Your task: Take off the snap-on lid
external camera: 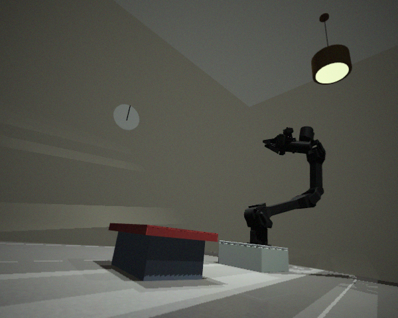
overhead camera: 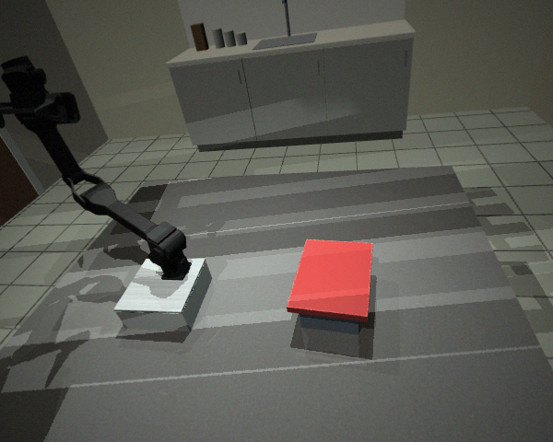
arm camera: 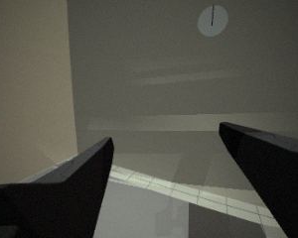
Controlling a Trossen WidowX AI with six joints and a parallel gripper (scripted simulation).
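My gripper tip is now 570 mm short of the red lid, 470 mm above it and 70 mm to the right of it. The rest, counted from my gripper tip: storage box 570 mm ahead, 510 mm below, 70 mm to the left.
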